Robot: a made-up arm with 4 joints. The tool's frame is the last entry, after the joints.
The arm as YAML. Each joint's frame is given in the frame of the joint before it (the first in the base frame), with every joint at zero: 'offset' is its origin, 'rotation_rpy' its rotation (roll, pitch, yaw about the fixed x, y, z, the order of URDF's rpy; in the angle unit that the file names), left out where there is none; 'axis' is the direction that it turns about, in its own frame. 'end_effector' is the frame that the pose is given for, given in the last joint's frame.
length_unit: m
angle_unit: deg
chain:
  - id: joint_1
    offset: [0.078, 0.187, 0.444]
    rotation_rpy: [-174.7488, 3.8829, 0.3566]
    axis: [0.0, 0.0, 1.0]
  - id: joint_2
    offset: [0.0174, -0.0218, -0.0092]
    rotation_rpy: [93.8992, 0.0, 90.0]
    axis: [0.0, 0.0, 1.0]
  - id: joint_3
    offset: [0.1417, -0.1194, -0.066]
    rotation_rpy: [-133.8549, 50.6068, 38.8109]
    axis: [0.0, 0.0, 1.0]
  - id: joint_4
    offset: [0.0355, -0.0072, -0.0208]
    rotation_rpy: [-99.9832, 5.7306, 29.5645]
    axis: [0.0, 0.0, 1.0]
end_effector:
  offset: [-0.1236, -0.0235, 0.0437]
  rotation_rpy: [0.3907, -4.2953, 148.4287]
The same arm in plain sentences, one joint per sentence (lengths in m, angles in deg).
The arm has four revolute joints in a row. What follows holds with every joint at zero, and every direction is one of the base frame's. Joint 1 lies 0.078 m along +x and 0.187 m along +y and 0.444 m along +z from the base frame's origin and turns about the direction (-0.068001, 0.091102, -0.993517). Joint 2 lies 0.018 m along +x and 0.021 m along +y and 0.01 m along +z from joint 1 and turns about +x. Joint 3 lies 0.066 m along -x and 0.152 m along -y and 0.106 m along +z from joint 2 and turns about the direction (-0.439699, 0.886199, -0.146). Joint 4 lies 0.015 m along -x and 0.034 m along -y and 0.019 m along -z from joint 3 and turns about the direction (0.074898, 0.0068, 0.997168). The tool frame, which is the frame that the pose is given for, lies 0.096 m along +x and 0.085 m along +y and 0.036 m along +z from joint 4; its axes are the base frame's turned by roll 0, pitch 0 and yaw 0 deg (as in URDF: about the fixed x, then y, then z).
